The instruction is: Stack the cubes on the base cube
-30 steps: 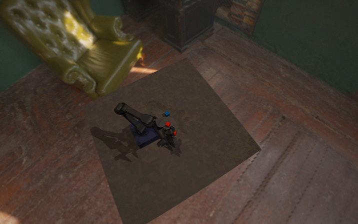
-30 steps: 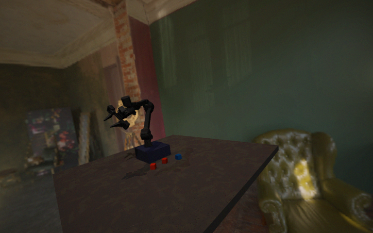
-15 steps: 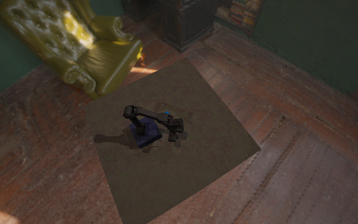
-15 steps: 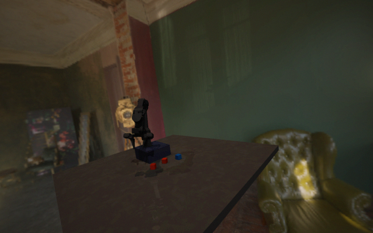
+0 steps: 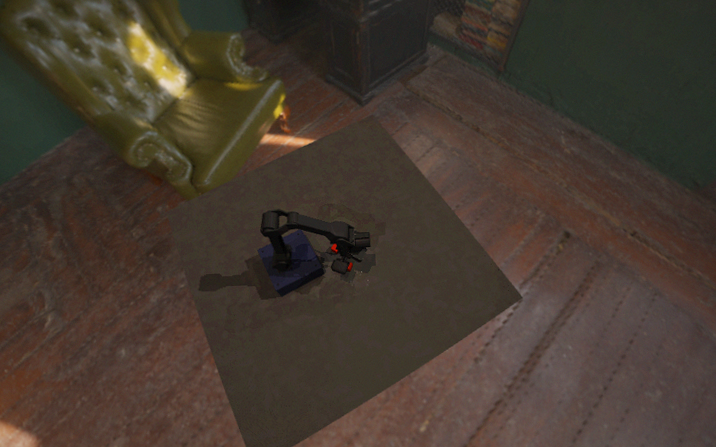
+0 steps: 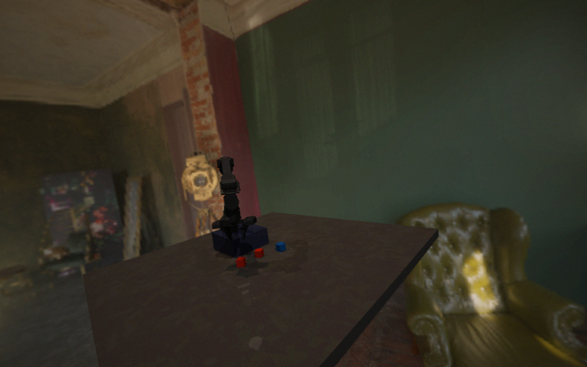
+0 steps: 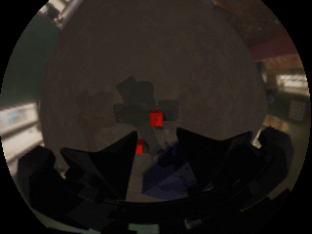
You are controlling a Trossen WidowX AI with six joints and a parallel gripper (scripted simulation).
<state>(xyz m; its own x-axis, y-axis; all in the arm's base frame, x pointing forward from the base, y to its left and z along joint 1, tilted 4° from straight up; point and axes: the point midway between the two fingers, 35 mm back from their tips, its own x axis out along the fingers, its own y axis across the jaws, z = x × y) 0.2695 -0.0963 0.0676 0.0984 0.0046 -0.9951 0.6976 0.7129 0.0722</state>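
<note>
Right now the blue cube is 220 mm to the left of my gripper tip and 100 mm below it.
</note>
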